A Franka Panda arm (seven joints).
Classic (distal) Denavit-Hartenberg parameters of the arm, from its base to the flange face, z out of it. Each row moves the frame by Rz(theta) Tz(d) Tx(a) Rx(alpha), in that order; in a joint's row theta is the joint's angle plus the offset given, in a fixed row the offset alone. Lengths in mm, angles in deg.
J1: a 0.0, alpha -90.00, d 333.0, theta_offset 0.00
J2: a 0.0, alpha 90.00, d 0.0, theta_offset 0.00
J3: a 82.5, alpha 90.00, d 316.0, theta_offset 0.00
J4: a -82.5, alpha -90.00, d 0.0, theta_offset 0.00
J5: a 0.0, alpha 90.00, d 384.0, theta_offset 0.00
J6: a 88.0, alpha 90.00, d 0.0, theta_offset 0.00
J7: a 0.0, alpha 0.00, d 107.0, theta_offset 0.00
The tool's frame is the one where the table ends.
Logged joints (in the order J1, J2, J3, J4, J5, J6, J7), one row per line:
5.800, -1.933, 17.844, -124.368, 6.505, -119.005, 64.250
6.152, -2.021, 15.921, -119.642, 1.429, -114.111, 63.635
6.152, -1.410, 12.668, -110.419, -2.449, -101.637, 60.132
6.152, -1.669, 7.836, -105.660, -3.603, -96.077, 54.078
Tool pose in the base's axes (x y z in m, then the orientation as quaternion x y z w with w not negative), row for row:
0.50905, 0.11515, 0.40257, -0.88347, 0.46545, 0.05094, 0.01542
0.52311, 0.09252, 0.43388, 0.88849, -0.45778, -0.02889, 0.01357
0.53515, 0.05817, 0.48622, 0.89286, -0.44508, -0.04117, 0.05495
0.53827, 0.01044, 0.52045, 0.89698, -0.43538, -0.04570, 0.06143
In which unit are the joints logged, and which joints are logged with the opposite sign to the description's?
The joints are logged in degrees. Opposite sign: J1, J6.
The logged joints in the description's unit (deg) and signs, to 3 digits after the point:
-5.800, -1.933, 17.844, -124.368, 6.505, 119.005, 64.250
-6.152, -2.021, 15.921, -119.642, 1.429, 114.111, 63.635
-6.152, -1.410, 12.668, -110.419, -2.449, 101.637, 60.132
-6.152, -1.669, 7.836, -105.660, -3.603, 96.077, 54.078

